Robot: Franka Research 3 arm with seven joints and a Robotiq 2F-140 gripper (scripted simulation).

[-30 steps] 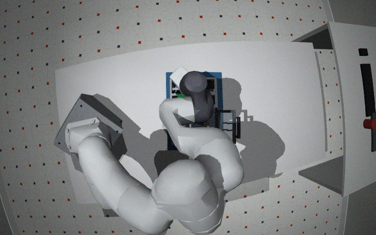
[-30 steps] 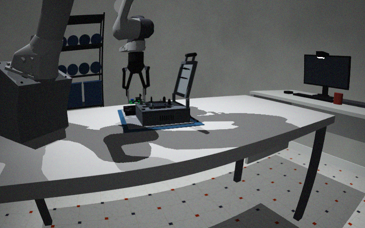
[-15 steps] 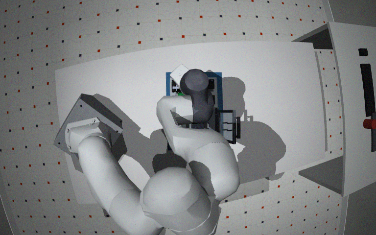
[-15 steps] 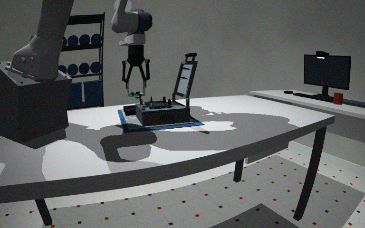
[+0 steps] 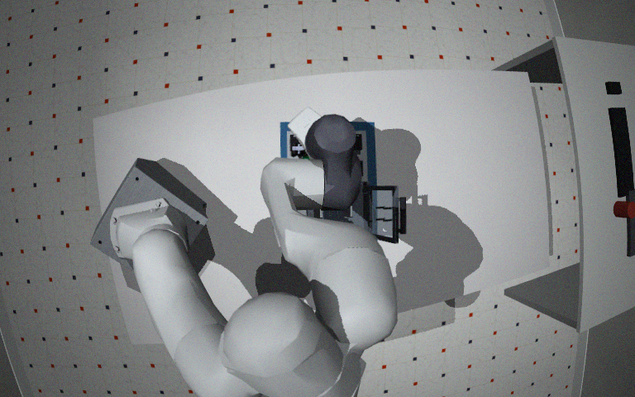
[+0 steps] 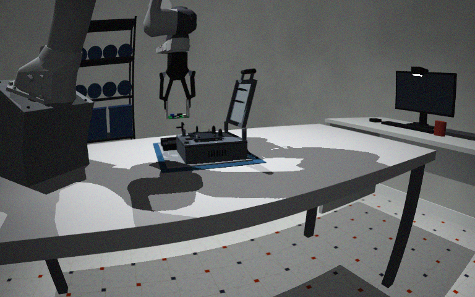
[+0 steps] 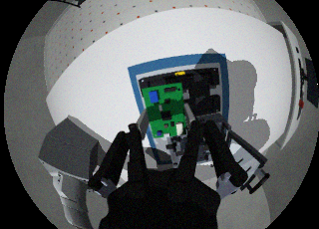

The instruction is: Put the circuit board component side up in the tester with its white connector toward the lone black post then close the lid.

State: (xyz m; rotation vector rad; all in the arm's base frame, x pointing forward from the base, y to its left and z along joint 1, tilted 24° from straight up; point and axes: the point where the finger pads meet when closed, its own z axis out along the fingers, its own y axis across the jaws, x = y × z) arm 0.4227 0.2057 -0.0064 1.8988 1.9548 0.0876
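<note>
The green circuit board is 20 mm below my hand. Round my hand: see-through lid 180 mm ahead, 160 mm to the right, 50 mm above.
</note>
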